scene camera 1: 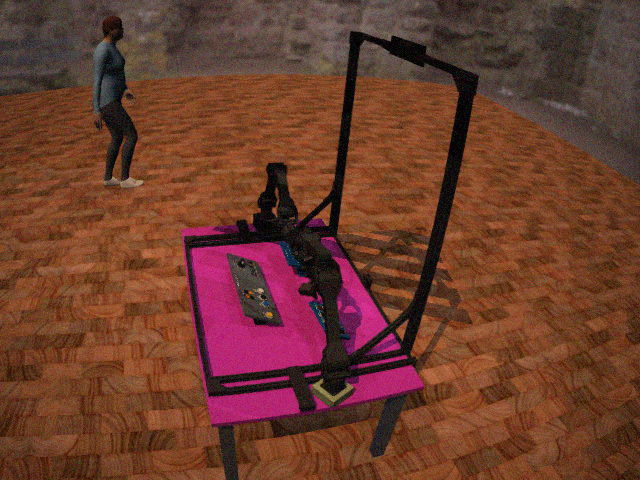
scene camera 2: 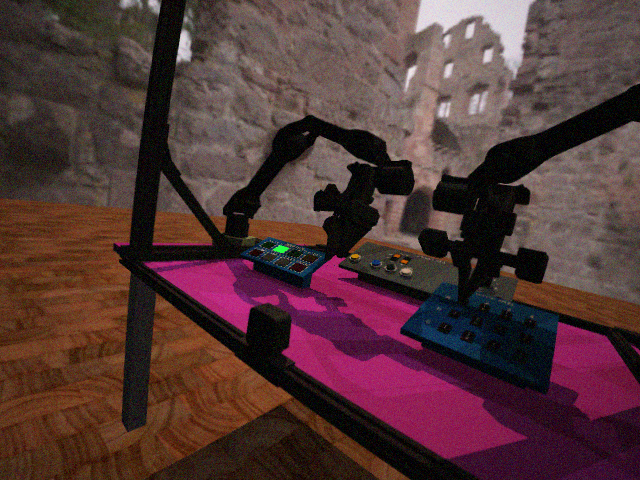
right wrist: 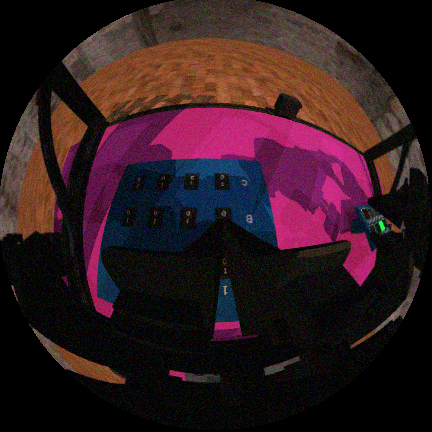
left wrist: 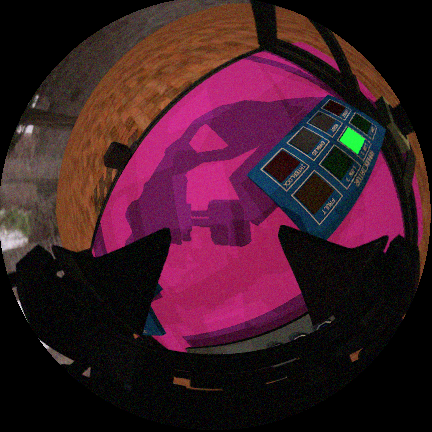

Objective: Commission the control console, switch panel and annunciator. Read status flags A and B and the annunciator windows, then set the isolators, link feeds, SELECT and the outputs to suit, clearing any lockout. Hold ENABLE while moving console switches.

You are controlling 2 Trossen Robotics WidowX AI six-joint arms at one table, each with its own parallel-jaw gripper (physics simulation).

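Frame: origin at the left arm's base, x back, y down, z right, level; metres.
Seen in the pictures: left gripper, fingertip midpoint: (scene camera 2: 332, 259) (right wrist: 369, 218) (left wrist: 225, 232); right gripper, fingertip midpoint: (scene camera 2: 460, 301) (right wrist: 221, 224); left arm's base at its link origin: (scene camera 1: 333, 386) (scene camera 2: 235, 235); right arm's base at its link origin: (scene camera 1: 266, 216).
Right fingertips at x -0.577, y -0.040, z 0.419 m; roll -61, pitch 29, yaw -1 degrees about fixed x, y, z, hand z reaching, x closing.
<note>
Pixels of each thing's middle, then the offset from my right fingertips to it. "spot": a spot on its surface instead. Level surfaces: height alone.
- blue switch panel at the middle of its body: (right wrist: 184, 233) (scene camera 2: 479, 338) (scene camera 1: 299, 261) dx -0.037, dy +0.048, dz +0.010 m
- blue annunciator at the middle of its body: (left wrist: 331, 157) (scene camera 2: 285, 264) (right wrist: 370, 226) (scene camera 1: 326, 325) dx +0.336, dy +0.049, dz -0.204 m
- window at the middle of its body: (left wrist: 352, 139) dx +0.356, dy +0.016, dz -0.214 m
- grey console at a spot on its surface: (left wrist: 261, 342) spot: dx +0.043, dy +0.038, dz -0.255 m
- magenta table at its surface level: dy +0.080 m
The blue switch panel (scene camera 2: 485, 329) (right wrist: 193, 193) (scene camera 1: 288, 252) carries rows of black rocker switches. My right gripper (scene camera 2: 467, 296) (right wrist: 221, 224) is shut and empty, with its tips down on the panel by the row B switch nearest the letter B. The blue annunciator (scene camera 2: 285, 257) (left wrist: 318, 165) (right wrist: 372, 223) (scene camera 1: 316, 310) has one window (left wrist: 351, 139) lit green, and the rest are dark. My left gripper (scene camera 2: 339, 248) (left wrist: 225, 232) (scene camera 1: 308, 289) is open and empty. It hangs over bare table between the annunciator and the grey console (scene camera 2: 413, 271) (scene camera 1: 253, 290) (left wrist: 261, 342).
The magenta table (scene camera 1: 237, 343) (scene camera 2: 375, 381) is edged with black rails. A tall black gantry frame (scene camera 1: 456, 143) (scene camera 2: 151, 143) stands along one side. A person (scene camera 1: 113, 95) walks on the brick floor far off.
</note>
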